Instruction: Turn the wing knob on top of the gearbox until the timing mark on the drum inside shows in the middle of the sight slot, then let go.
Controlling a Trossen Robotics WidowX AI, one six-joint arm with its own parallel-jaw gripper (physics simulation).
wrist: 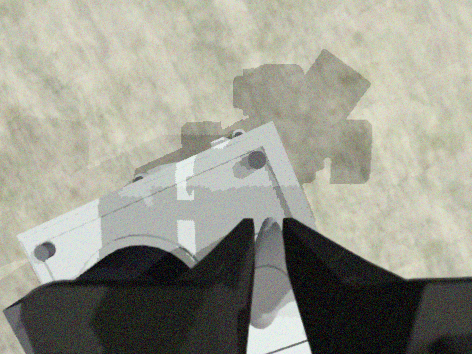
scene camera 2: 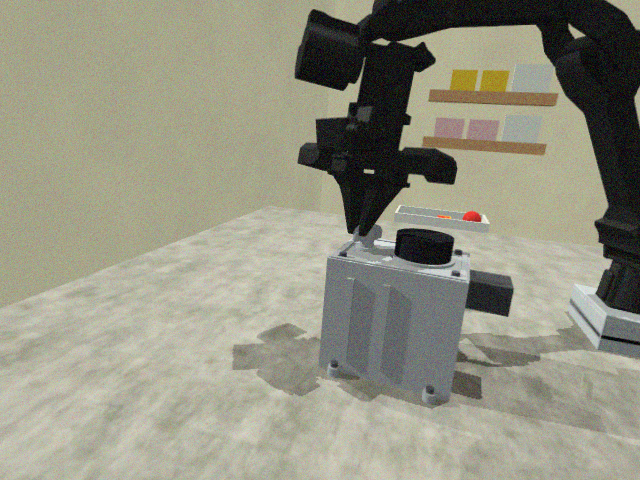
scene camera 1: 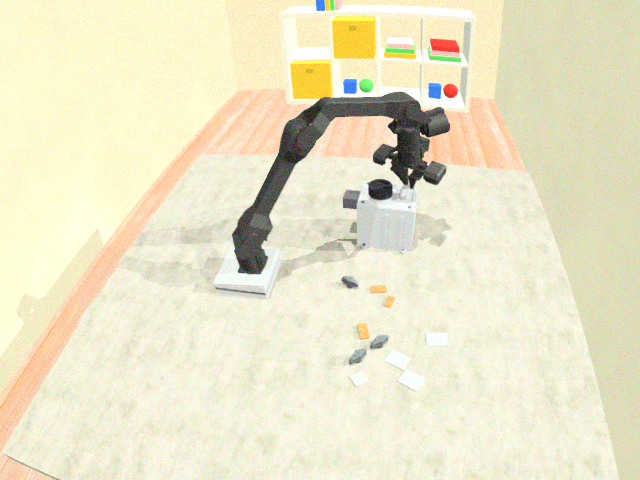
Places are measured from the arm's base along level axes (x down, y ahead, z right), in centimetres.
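Pixels of known places: gripper, fingertip midpoint: point(wrist: 267, 228) point(scene camera 2: 356, 235) point(scene camera 1: 409, 187); arm's base at its link origin: point(scene camera 2: 626, 305) point(scene camera 1: 253, 264).
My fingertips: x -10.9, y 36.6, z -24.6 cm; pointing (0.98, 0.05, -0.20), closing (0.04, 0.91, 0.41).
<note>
Ahead of a thing's pixels: the offset from my fingertips to its top centre. "spot": to the spot under its first point.
The pale grey gearbox {dx -1.5, dy -7.7, dz +1.7 cm} point(scene camera 1: 385, 224) point(scene camera 2: 338, 320) point(wrist: 225, 200) stands upright on the mat. Its light grey wing knob {dx -1.5, dy -0.9, dz +1.9 cm} point(scene camera 1: 405, 193) point(scene camera 2: 370, 235) point(wrist: 268, 290) sticks up from the top beside a round black cap {spot: dx -0.8, dy -7.4, dz +3.7 cm} point(scene camera 1: 380, 189) point(scene camera 2: 424, 246) point(wrist: 135, 262). My gripper point(scene camera 1: 410, 186) point(scene camera 2: 358, 232) point(wrist: 267, 228) points down over the top and is shut on the wing knob, one finger on each side of the wing. In the wrist view the wing lies lengthwise between the fingers. The sight slot and the timing mark do not show in these views.
A dark block {spot: dx +3.3, dy -15.1, dz +3.6 cm} point(scene camera 1: 351, 199) point(scene camera 2: 489, 292) juts from the gearbox's side. Grey stones {dx +12.9, dy -12.2, dz +23.1 cm} point(scene camera 1: 349, 281), orange tiles {dx +15.0, dy -5.1, dz +23.4 cm} point(scene camera 1: 378, 288) and white squares {dx +15.4, dy +10.5, dz +36.9 cm} point(scene camera 1: 436, 339) lie on the mat. A white tray point(scene camera 2: 439, 221) with a red ball is behind. A white shelf unit point(scene camera 1: 377, 10) stands at the far wall.
</note>
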